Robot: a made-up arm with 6 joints.
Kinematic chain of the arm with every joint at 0, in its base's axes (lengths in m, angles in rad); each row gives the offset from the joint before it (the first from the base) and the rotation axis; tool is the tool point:
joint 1: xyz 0 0 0.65 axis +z
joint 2: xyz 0.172 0 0 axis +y
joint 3: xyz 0 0 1.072 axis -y
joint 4: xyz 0 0 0.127 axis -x
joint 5: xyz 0.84 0 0 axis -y
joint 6: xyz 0.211 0 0 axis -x
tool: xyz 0 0 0
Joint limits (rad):
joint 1: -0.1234..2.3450
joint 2: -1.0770..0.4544
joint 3: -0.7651..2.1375
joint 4: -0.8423..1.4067
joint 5: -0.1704..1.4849
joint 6: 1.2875..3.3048
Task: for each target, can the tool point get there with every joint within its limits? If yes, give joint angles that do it. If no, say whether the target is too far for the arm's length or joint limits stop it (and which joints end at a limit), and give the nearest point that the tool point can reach.
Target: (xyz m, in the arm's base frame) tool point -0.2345 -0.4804 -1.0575
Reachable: no: joint limits stop it (at a limit: joint 2, joint 3, joint 5) | nearest point -0.7033 -1.4407 0.7593 | short by 2.108 m
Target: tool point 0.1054 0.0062 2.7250
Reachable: yes | joints 0.9911 -0.0723 1.2577 -0.5336 0.9114 2.9787
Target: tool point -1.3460 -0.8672 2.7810
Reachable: no: too far | nearest point -1.0020 -0.6456 2.2893 | short by 0.640 m
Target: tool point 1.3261 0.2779 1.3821
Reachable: yes | joints 0.2003 0.1698 -0.3521 0.0930 0.4487 2.8239
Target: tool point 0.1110 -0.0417 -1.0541
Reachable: no: joint limits stop it (at a limit: joint 1, joint 2, joint 3, joint 5) | nearest point 1.0804 -0.1347 0.6607 | short by 1.972 m
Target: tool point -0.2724 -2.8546 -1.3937
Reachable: no: too far | nearest point -0.1615 -1.6925 0.7843 | short by 2.471 m
